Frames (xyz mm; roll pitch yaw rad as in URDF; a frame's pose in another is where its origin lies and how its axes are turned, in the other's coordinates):
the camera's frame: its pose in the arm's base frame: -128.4 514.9 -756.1 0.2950 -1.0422 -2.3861
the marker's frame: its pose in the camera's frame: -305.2 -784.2 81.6 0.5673 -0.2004 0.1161
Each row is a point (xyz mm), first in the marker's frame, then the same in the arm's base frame.
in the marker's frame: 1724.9 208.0 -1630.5
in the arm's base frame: -599.6 -891.5 219.5
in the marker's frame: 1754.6 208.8 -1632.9
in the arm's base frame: -604.0 -901.0 247.4
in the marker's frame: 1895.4 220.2 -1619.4
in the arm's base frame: -619.8 -921.3 387.0
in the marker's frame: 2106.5 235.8 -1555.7
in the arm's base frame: -648.9 -909.7 605.8
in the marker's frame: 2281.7 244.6 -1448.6
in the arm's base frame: -682.2 -847.8 798.9
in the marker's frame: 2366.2 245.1 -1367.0
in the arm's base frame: -704.7 -789.0 898.1
